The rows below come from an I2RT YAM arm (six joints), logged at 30 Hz.
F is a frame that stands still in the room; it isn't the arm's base.
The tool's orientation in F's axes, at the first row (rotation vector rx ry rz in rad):
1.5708 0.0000 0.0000
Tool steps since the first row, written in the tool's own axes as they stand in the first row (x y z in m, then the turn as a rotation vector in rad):
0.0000 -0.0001 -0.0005 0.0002 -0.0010 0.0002
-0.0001 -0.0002 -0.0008 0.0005 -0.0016 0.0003
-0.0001 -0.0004 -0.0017 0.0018 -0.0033 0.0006
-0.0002 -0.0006 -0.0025 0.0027 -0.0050 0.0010
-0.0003 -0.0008 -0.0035 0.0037 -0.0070 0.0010
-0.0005 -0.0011 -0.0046 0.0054 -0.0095 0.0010
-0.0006 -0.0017 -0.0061 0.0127 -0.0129 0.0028
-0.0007 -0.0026 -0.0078 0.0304 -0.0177 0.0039
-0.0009 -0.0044 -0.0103 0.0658 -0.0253 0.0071
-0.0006 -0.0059 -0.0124 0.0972 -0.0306 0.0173
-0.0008 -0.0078 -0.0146 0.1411 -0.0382 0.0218
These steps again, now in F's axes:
0.0000 0.0005 -0.0001 0.0002 -0.0002 -0.0010
-0.0001 0.0008 -0.0002 0.0005 -0.0003 -0.0016
-0.0001 0.0017 -0.0004 0.0018 -0.0006 -0.0033
-0.0002 0.0025 -0.0006 0.0027 -0.0010 -0.0050
-0.0003 0.0035 -0.0008 0.0037 -0.0010 -0.0070
-0.0005 0.0046 -0.0011 0.0054 -0.0010 -0.0095
-0.0006 0.0061 -0.0017 0.0127 -0.0028 -0.0129
-0.0007 0.0078 -0.0026 0.0304 -0.0039 -0.0177
-0.0009 0.0103 -0.0044 0.0658 -0.0071 -0.0253
-0.0006 0.0124 -0.0059 0.0972 -0.0173 -0.0306
-0.0008 0.0146 -0.0078 0.1411 -0.0218 -0.0382

